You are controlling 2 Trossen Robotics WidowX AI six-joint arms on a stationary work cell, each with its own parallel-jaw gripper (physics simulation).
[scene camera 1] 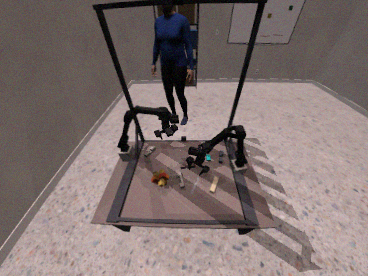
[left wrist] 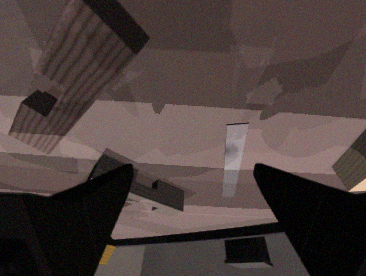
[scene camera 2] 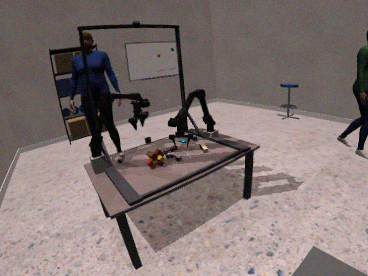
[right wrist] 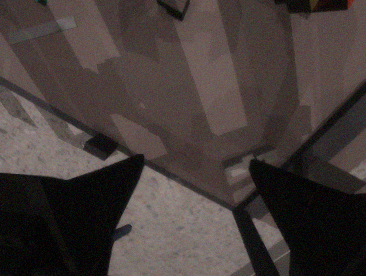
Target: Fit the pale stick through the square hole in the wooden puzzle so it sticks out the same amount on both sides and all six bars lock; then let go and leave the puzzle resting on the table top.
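Frame: origin at the left arm's base, x back, y left, z down, level; millimetres.
Seen in the pictures: left gripper, fingertip midpoint: (scene camera 1: 194,172) (left wrist: 194,169) (scene camera 2: 181,147); right gripper, fingertip midpoint: (scene camera 1: 167,137) (scene camera 2: 139,128) (right wrist: 196,161); left arm's base, link origin: (scene camera 1: 239,164) (scene camera 2: 210,130); right arm's base, link origin: (scene camera 1: 125,148) (scene camera 2: 96,155).
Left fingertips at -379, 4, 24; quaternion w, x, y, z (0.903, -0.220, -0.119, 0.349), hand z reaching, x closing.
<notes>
Offsets run from my left fingertips to a thing's top centre, as dx, dy, dz. "*": to the spot under its first point.
The pale stick @[+135, +109, +13] (scene camera 1: 214,184) (scene camera 2: 203,148) lies flat on the table, apart from the puzzle; part of what looks like it (left wrist: 352,161) shows at the right edge of the left wrist view. The red, orange and yellow wooden puzzle (scene camera 1: 160,178) (scene camera 2: 155,158) rests on the table; its lower edge @[* -308, -3, +16] (right wrist: 320,6) shows at the top of the right wrist view. My left gripper (scene camera 1: 195,169) (scene camera 2: 180,144) (left wrist: 194,169) is open and empty, above the table between puzzle and stick. My right gripper (scene camera 1: 167,134) (scene camera 2: 139,126) (right wrist: 196,161) is open and empty, high near the back edge. The square hole cannot be made out.
A grey notched bar @[-115, +28, +13] (scene camera 1: 181,180) (left wrist: 167,194) lies between puzzle and stick. A translucent strip (left wrist: 235,157) (right wrist: 45,30) lies beside it. A teal piece @[+165, -153, +30] (scene camera 1: 208,157) (scene camera 2: 183,141) lies behind my left gripper. A notched piece @[-368, -311, +13] (scene camera 1: 150,151) (right wrist: 242,167) lies at the back left. Dark rails border the table.
</notes>
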